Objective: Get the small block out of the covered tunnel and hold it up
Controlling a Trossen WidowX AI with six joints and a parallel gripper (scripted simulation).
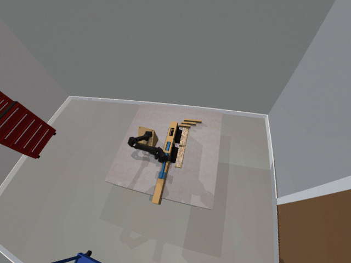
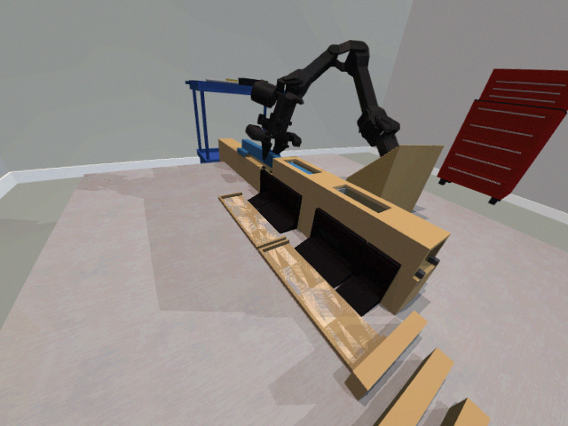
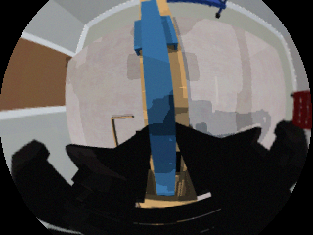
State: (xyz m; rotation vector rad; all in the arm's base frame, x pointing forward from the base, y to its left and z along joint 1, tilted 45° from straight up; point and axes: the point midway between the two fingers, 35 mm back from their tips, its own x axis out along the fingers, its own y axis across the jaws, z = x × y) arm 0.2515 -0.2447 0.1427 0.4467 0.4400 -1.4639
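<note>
My gripper tip is 20 mm short of the tan covered tunnel, 80 mm to the right of it and 50 mm above it.
</note>
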